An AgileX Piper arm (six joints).
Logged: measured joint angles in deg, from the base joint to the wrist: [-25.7, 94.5, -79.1, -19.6, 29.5, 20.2]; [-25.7, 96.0, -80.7, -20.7, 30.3, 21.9]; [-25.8, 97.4, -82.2, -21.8, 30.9, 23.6]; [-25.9, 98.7, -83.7, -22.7, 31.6, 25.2]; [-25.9, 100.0, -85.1, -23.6, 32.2, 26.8]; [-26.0, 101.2, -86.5, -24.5, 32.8, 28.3]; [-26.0, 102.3, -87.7, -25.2, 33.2, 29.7]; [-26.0, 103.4, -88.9, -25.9, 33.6, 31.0]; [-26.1, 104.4, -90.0, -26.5, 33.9, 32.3]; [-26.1, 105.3, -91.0, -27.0, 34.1, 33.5]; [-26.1, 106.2, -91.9, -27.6, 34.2, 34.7]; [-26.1, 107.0, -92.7, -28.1, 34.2, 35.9]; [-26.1, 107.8, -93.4, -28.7, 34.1, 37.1]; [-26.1, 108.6, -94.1, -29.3, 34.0, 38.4]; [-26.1, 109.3, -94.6, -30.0, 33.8, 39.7]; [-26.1, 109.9, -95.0, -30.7, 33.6, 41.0]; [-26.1, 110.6, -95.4, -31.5, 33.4, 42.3]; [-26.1, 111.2, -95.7, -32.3, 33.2, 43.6]
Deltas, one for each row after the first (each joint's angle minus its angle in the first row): [0.0, 1.5, -1.6, -1.1, 0.8, 1.7]; [-0.1, 2.9, -3.1, -2.2, 1.4, 3.4]; [-0.2, 4.2, -4.6, -3.1, 2.1, 5.0]; [-0.2, 5.5, -6.0, -4.0, 2.7, 6.6]; [-0.3, 6.7, -7.4, -4.9, 3.3, 8.1]; [-0.3, 7.8, -8.6, -5.6, 3.7, 9.5]; [-0.3, 8.9, -9.8, -6.3, 4.1, 10.8]; [-0.4, 9.9, -10.9, -6.9, 4.4, 12.1]; [-0.4, 10.8, -11.9, -7.4, 4.6, 13.3]; [-0.4, 11.7, -12.8, -8.0, 4.7, 14.5]; [-0.4, 12.5, -13.6, -8.5, 4.7, 15.7]; [-0.4, 13.3, -14.3, -9.1, 4.6, 16.9]; [-0.4, 14.1, -15.0, -9.7, 4.5, 18.2]; [-0.4, 14.8, -15.5, -10.4, 4.3, 19.5]; [-0.4, 15.4, -15.9, -11.1, 4.1, 20.8]; [-0.4, 16.1, -16.3, -11.9, 3.9, 22.1]; [-0.4, 16.7, -16.6, -12.7, 3.7, 23.4]
